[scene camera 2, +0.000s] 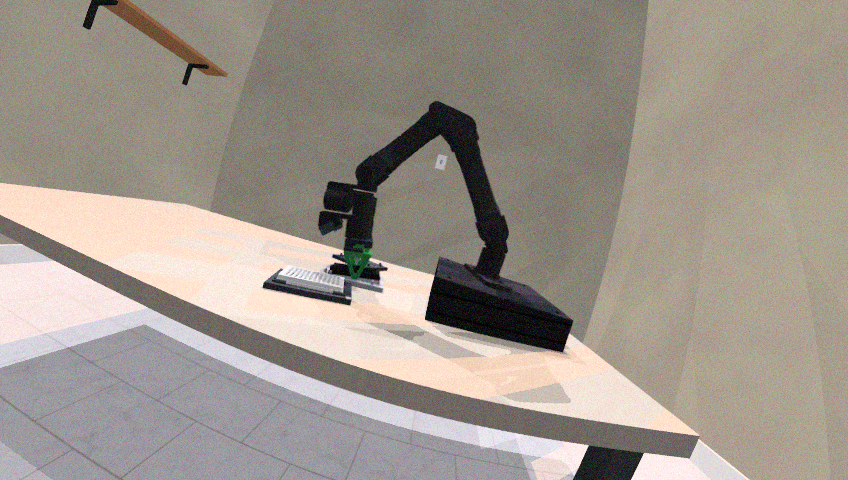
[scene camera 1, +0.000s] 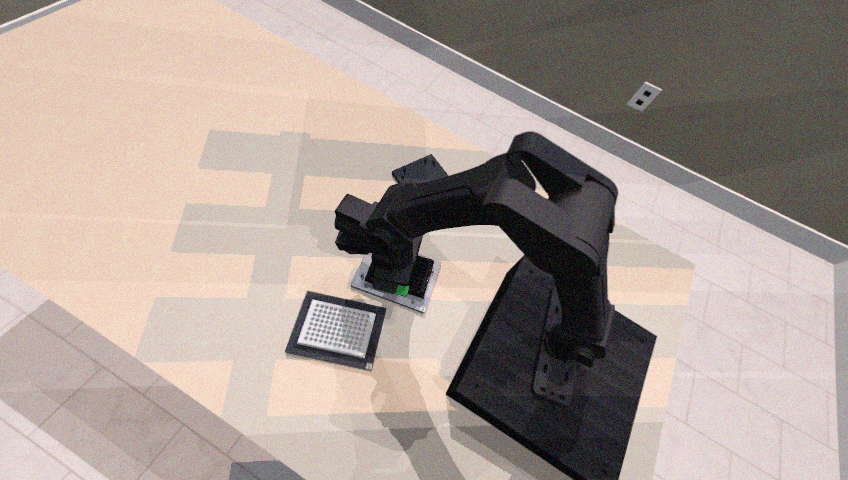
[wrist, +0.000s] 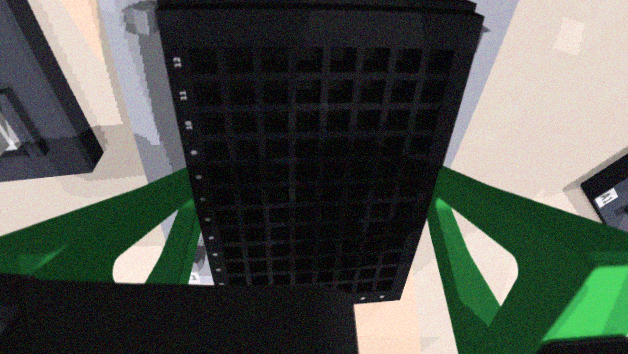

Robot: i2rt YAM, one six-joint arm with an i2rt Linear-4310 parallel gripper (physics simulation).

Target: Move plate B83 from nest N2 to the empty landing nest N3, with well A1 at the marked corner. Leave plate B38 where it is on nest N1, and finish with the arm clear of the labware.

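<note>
A black 96-well plate (scene camera 1: 423, 277) (wrist: 315, 150) is level at the silver-grey nest (scene camera 1: 386, 296) (scene camera 2: 374, 286) (wrist: 127, 90). Whether it is fully seated or slightly raised is unclear. My gripper (scene camera 1: 399, 285) (scene camera 2: 357, 267) (wrist: 314, 177) is shut on it, green fingers against its two long sides. A white plate (scene camera 1: 336, 328) (scene camera 2: 310, 278) sits in a dark nest (scene camera 1: 374, 336) (scene camera 2: 321, 296) (wrist: 47, 95) beside it. An empty dark nest (scene camera 1: 418, 170) (wrist: 610, 176) lies on the other side, partly hidden by the arm in scene camera 1; its A1 label shows in the wrist view. Plate and nest codes are not readable.
The arm stands on a black base block (scene camera 1: 499, 368) (scene camera 2: 493, 309), to the right of the nests in both scene views. All stand on a pale wooden table (scene camera 1: 89, 148) (scene camera 2: 285, 333). A wall shelf (scene camera 2: 160, 35) is far off at upper left.
</note>
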